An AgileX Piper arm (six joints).
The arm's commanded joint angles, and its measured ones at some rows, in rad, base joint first. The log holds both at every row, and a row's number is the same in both.
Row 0, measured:
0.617 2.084 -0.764 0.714 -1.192 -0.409
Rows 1 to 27, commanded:
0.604 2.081 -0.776 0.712 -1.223 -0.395
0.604 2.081 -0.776 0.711 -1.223 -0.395
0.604 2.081 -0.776 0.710 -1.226 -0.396
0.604 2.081 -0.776 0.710 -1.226 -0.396
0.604 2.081 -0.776 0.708 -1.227 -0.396
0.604 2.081 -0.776 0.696 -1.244 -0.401
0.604 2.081 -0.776 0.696 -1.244 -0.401
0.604 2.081 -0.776 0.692 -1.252 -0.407
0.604 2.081 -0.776 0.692 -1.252 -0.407
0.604 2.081 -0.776 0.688 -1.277 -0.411
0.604 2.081 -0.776 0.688 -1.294 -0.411
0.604 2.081 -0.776 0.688 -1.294 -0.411
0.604 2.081 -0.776 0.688 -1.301 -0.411
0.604 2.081 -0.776 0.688 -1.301 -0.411
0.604 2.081 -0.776 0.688 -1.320 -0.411
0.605 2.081 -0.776 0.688 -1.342 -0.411
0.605 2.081 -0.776 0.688 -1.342 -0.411
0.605 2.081 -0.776 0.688 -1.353 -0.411
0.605 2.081 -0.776 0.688 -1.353 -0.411
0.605 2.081 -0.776 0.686 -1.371 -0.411
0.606 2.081 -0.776 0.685 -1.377 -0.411
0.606 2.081 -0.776 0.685 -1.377 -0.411
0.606 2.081 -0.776 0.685 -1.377 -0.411
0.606 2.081 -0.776 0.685 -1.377 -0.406
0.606 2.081 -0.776 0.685 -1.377 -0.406
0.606 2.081 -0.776 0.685 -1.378 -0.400
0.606 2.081 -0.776 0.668 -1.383 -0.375
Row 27, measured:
0.613 2.085 -0.762 0.713 -1.198 -0.409
